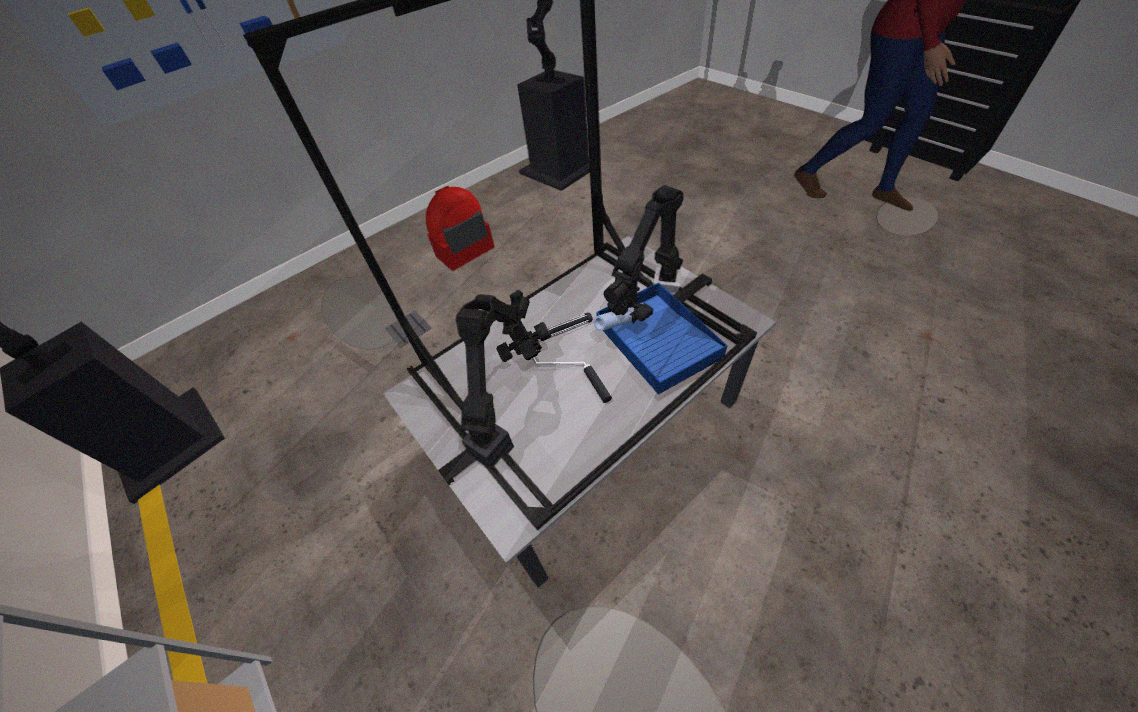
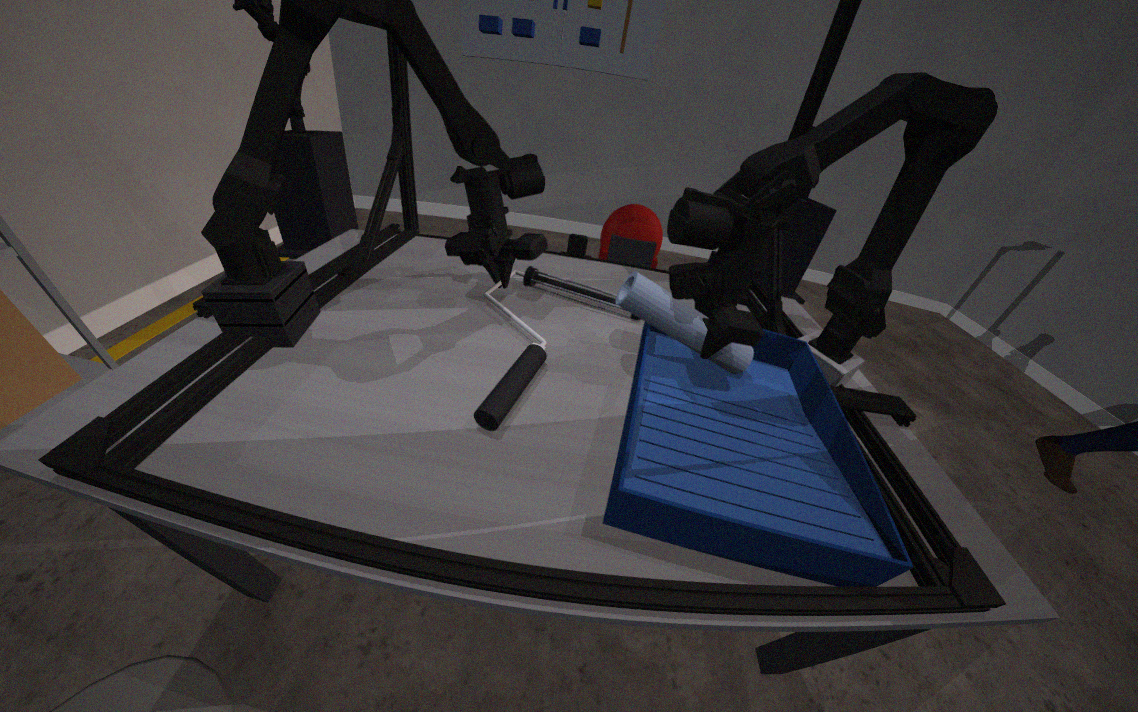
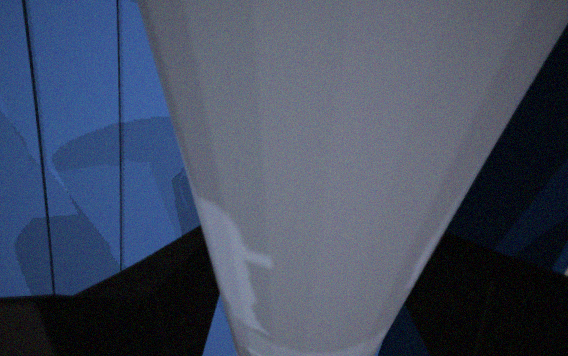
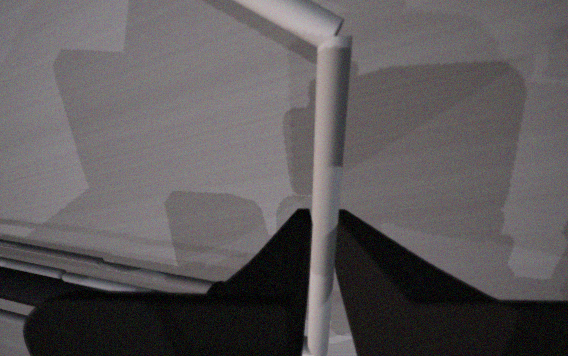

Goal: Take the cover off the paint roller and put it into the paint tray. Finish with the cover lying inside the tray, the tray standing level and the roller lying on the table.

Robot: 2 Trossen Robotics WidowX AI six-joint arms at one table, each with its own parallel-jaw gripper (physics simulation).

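Where they show: left gripper, fingertip midpoint: (image 1: 627, 318) (image 2: 699, 346); right gripper, fingertip midpoint: (image 2: 503, 287) (image 4: 320, 221); left arm's base, origin of the base link: (image 1: 667, 276) (image 2: 830, 349); right arm's base, origin of the base link: (image 1: 484, 436) (image 2: 255, 274).
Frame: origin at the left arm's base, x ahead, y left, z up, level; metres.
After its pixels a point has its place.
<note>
The pale roller cover (image 1: 615, 322) @(x 0.320, y -0.144, z 0.046 m) (image 2: 662, 312) @(x 0.318, y -0.142, z 0.045 m) (image 3: 350, 100) is off the roller. My left gripper (image 1: 629, 317) @(x 0.235, y -0.115, z -0.017 m) (image 2: 714, 340) @(x 0.235, y -0.115, z -0.017 m) (image 3: 302, 224) @(x 0.235, y -0.115, z -0.017 m) is shut on it. The cover slants over the left back part of the blue tray (image 1: 696, 370) @(x 0.410, y 0.146, z -0.037 m) (image 2: 738, 545) @(x 0.431, y 0.125, z -0.024 m) (image 3: 85, 75) @(x 0.325, y -0.078, z -0.043 m), its left end higher and over the rim, its right end low inside; whether it touches the tray is unclear. The tray looks level. The roller lies on the table, with its black handle (image 1: 597, 383) @(x 0.535, y -0.162, z -0.022 m) (image 2: 510, 387) @(x 0.538, y -0.146, z -0.024 m) and bare cage (image 1: 570, 324) @(x 0.289, y -0.318, z -0.029 m) (image 2: 579, 292) @(x 0.316, y -0.347, z -0.031 m). My right gripper (image 1: 534, 358) @(x 0.439, y -0.426, z -0.043 m) (image 2: 504, 283) @(x 0.439, y -0.426, z -0.043 m) (image 4: 320, 221) @(x 0.439, y -0.426, z -0.043 m) is shut on its white wire (image 2: 517, 319) @(x 0.465, y -0.295, z -0.031 m) (image 4: 331, 110) @(x 0.474, y -0.401, z -0.028 m).
A dark frame rail (image 1: 625, 446) @(x 0.731, y -0.034, z -0.040 m) (image 2: 469, 567) @(x 0.647, y 0.024, z -0.041 m) runs along the table's front edge, and more rails run along its sides. The tray stands close beside the right-hand rail. A red helmet-like object (image 1: 453, 201) (image 2: 631, 225) is beyond the back edge. A person (image 1: 902, 92) stands off at the right.
</note>
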